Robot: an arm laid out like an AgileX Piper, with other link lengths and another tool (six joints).
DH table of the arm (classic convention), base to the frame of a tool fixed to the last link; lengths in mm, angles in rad. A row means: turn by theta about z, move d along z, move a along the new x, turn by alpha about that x. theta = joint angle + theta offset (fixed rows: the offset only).
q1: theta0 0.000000, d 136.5, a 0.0, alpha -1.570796
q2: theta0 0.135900, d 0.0, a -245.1, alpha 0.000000
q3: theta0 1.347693, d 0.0, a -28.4, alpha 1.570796
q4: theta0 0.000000, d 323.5, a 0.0, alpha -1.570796
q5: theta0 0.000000, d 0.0, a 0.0, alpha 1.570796
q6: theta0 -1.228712, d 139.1, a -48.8, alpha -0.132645
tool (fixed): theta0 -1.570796, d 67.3, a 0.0, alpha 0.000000
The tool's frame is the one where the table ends.
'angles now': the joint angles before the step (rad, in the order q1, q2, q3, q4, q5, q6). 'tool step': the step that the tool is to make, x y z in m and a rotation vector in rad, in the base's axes. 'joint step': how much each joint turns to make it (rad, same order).
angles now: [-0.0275 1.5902 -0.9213 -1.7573 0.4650 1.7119]
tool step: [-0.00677 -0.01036 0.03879 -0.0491 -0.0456 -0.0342]
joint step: [0.0000 -0.0864 0.0000 0.0653 0.0472 -0.1005]
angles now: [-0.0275 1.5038 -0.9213 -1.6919 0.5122 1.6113]
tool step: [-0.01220 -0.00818 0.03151 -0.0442 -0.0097 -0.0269]
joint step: [0.0000 -0.0866 0.0000 0.1058 0.0382 -0.1548]
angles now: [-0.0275 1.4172 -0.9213 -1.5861 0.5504 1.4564]
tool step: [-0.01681 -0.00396 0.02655 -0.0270 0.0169 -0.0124]
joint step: [0.0000 -0.0933 0.0000 0.1496 0.0279 -0.2021]
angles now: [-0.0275 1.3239 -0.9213 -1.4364 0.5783 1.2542]
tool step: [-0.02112 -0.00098 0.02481 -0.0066 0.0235 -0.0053]
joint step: [0.0000 -0.1020 0.0000 0.1730 0.0344 -0.2155]
